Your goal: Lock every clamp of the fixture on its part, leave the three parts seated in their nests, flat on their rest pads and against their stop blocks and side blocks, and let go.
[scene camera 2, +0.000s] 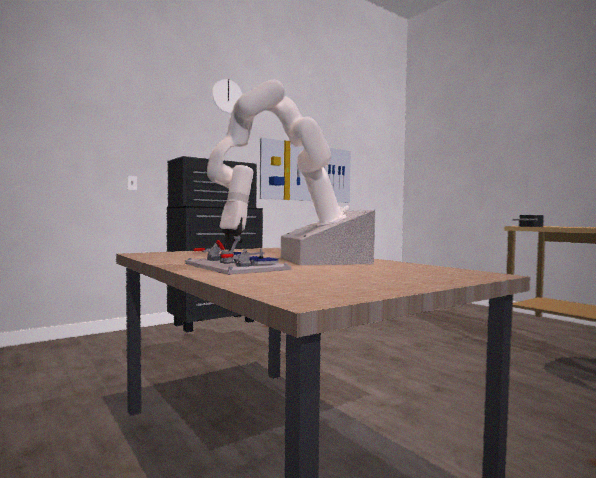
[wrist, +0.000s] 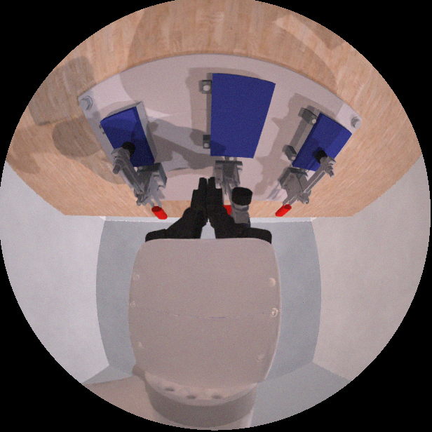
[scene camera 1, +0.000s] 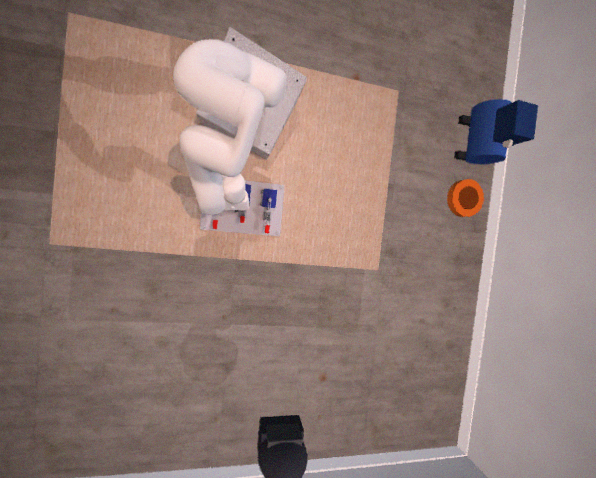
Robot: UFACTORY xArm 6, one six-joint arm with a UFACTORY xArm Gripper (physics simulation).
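Where they show: gripper, fingertip midpoint: point(scene camera 2: 228, 249) point(scene camera 1: 236, 208); arm's base at its link origin: point(scene camera 2: 331, 221).
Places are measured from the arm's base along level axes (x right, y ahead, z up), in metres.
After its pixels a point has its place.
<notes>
The grey fixture plate point(scene camera 1: 256, 226) @[x -0.131, y 0.507, z -0.148 m] point(scene camera 2: 260, 269) @[x -0.229, y 0.413, z -0.154 m] point(wrist: 165, 80) lies on the table with three blue parts. In the wrist view, the left part point(wrist: 120, 127) and right part point(wrist: 327, 135) each have a black clamp pad down on them. The middle part point(wrist: 242, 115) lies beside its blocks; its clamp's black pad point(wrist: 242, 195) is raised off it, and its red handle point(wrist: 227, 209) is partly behind a finger. The left handle point(wrist: 159, 212) and right handle point(wrist: 283, 210) show fully. My gripper point(wrist: 208, 186) is shut and empty, low beside the middle clamp; contact cannot be told.
The robot's grey base point(scene camera 1: 282, 120) @[x -0.123, y 0.072, z -0.016 m] point(scene camera 2: 330, 245) @[x -0.132, y 0.089, z -0.090 m] stands on the wooden table point(scene camera 1: 340, 175) @[x -0.461, y 0.170, z -0.163 m] point(scene camera 2: 400, 285) @[x -0.612, y 0.177, z -0.163 m] behind the fixture. The outer clamps flank the gripper. A dark tool cabinet point(scene camera 2: 182, 225) stands beyond the table; an orange ring-shaped object point(scene camera 1: 452, 198) is off to the right.
</notes>
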